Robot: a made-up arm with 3 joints. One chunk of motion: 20 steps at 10 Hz.
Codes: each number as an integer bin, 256 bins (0 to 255) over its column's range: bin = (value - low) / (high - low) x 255, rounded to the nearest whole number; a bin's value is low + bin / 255 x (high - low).
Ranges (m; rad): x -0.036..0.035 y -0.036..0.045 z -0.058..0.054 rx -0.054..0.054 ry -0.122..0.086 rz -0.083..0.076
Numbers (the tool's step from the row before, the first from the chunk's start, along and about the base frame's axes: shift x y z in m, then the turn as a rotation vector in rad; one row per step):
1: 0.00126 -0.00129 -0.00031 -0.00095 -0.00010 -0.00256
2: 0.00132 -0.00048 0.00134 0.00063 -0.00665 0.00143
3: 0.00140 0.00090 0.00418 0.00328 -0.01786 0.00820
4: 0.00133 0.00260 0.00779 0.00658 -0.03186 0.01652
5: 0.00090 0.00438 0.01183 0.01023 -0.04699 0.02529
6: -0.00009 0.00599 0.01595 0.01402 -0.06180 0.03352
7: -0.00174 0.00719 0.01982 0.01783 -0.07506 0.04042
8: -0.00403 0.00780 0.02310 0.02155 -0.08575 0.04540
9: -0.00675 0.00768 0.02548 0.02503 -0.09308 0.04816
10: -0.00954 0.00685 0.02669 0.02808 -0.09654 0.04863
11: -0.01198 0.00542 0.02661 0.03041 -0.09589 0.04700
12: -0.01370 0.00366 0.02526 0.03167 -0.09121 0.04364
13: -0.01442 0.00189 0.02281 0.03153 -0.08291 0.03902
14: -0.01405 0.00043 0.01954 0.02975 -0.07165 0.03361
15: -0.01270 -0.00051 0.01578 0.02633 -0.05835 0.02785
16: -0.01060 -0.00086 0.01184 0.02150 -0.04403 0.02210
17: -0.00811 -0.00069 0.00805 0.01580 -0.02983 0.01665
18: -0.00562 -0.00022 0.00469 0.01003 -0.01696 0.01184
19: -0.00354 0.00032 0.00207 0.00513 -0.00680 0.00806
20: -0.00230 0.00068 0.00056 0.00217 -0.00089 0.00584
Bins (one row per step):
1: 134 109 131 125 149 129
2: 134 112 135 129 141 135
3: 134 116 142 135 128 146
4: 134 122 150 143 111 160
5: 133 127 159 152 92 174
6: 129 132 168 161 74 187
7: 123 136 177 170 58 198
8: 115 138 185 178 44 206
9: 105 138 190 187 35 210
10: 95 135 193 194 31 211
11: 86 130 193 199 32 208
12: 80 125 190 202 38 203
13: 78 119 184 202 48 196
14: 79 115 177 198 62 187
15: 84 112 168 190 78 178
16: 91 111 159 178 96 169
17: 100 111 150 165 113 160
18: 109 113 143 151 129 152
19: 117 114 137 140 141 146
20: 121 115 133 133 148 142

